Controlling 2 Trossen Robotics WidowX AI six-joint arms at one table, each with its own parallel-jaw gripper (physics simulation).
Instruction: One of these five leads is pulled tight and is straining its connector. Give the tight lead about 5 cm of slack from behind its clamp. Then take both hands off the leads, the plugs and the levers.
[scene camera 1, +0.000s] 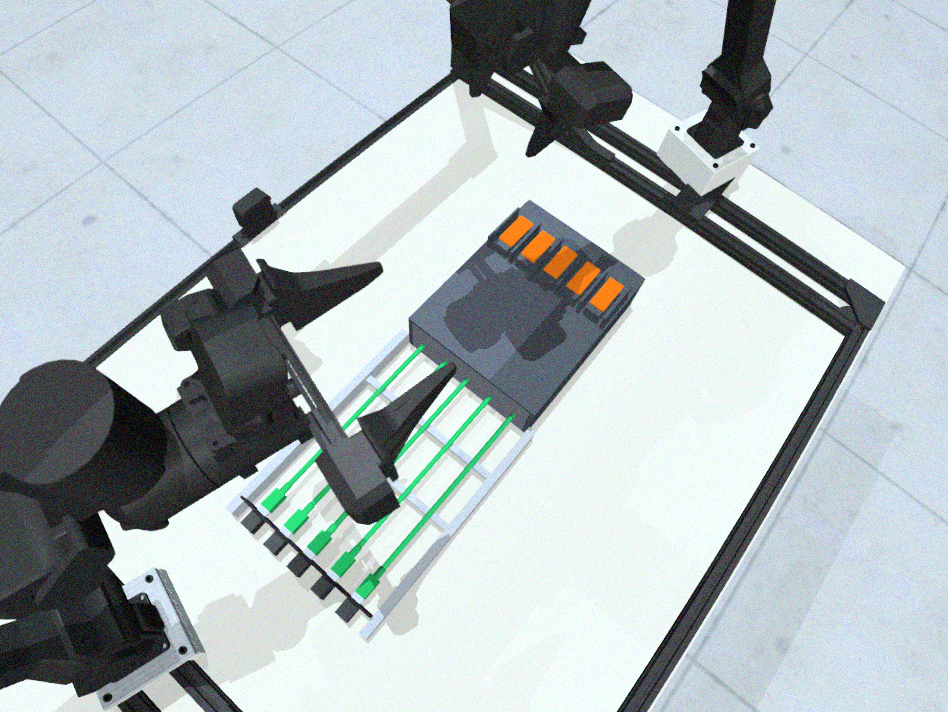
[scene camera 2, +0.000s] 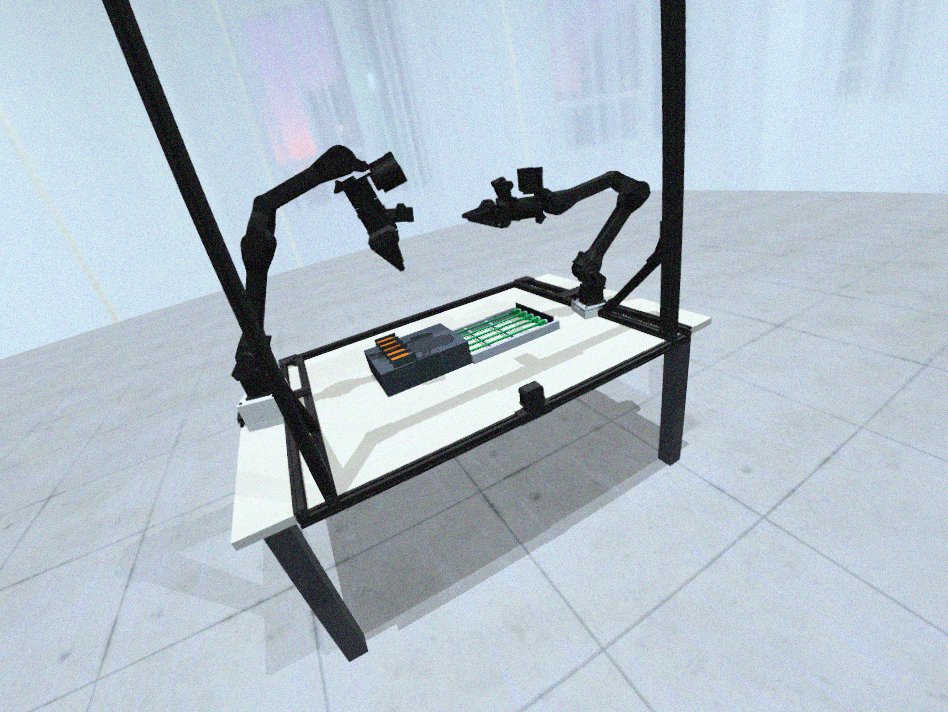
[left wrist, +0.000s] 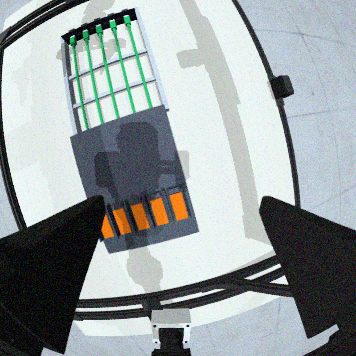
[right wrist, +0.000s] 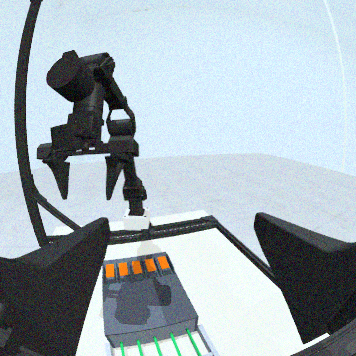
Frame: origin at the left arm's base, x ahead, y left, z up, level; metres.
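Seen in the pictures: left gripper, between the fingertips: (scene camera 1: 501, 125) (scene camera 2: 402, 266) (left wrist: 185, 204) (right wrist: 85, 199); right gripper, between the fingertips: (scene camera 1: 417, 314) (scene camera 2: 464, 217) (right wrist: 183, 223); left arm's base, origin of its link: (scene camera 1: 714, 137) (scene camera 2: 261, 391) (left wrist: 170, 334) (right wrist: 136, 211); right arm's base, origin of its link: (scene camera 1: 129, 636) (scene camera 2: 592, 301).
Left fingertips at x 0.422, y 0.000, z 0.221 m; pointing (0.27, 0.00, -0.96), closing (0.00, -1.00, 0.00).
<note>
Offsets run from my left fingertips to a thing's top centre. "pt": to the spot under its first point. Level surfaces: height alone.
Several green leads @[pt dx +0.167, dy +0.058, dz -0.271 m] (scene camera 1: 390, 379) (left wrist: 109, 76) (right wrist: 157, 345) run side by side from green plugs @[dx +0.330, dy +0.179, dz -0.267 m] (scene camera 1: 319, 542) (left wrist: 99, 30) to a dark box @[dx -0.027, dy +0.072, dz -0.209 m] (scene camera 1: 429, 315) (scene camera 2: 429, 375) (left wrist: 85, 150) (right wrist: 180, 306) with orange levers @[dx -0.082, dy +0.056, dz -0.216 m] (scene camera 1: 560, 262) (scene camera 2: 393, 350) (left wrist: 140, 216) (right wrist: 137, 267). I cannot tell which lead is tight. My left gripper (scene camera 1: 502, 122) (scene camera 2: 400, 266) (left wrist: 185, 204) (right wrist: 85, 199) is open, high above the lever end, touching nothing. One left finger hides part of a lever in the left wrist view. My right gripper (scene camera 1: 417, 316) (scene camera 2: 465, 216) (right wrist: 183, 223) is open, high above the leads, and hides parts of them in scene camera 1.
A light grey frame (scene camera 1: 413, 570) (scene camera 2: 517, 342) surrounds the leads, with crossbars under them. Black rails edge the white table @[dz -0.297 m] (scene camera 1: 674, 429) (scene camera 2: 429, 429). A small black block @[pt dx +0.199, dy -0.238, dz -0.254 m] (scene camera 1: 255, 213) (scene camera 2: 531, 395) (left wrist: 282, 86) sits on one long rail. Black uprights (scene camera 2: 672, 153) stand at the table.
</note>
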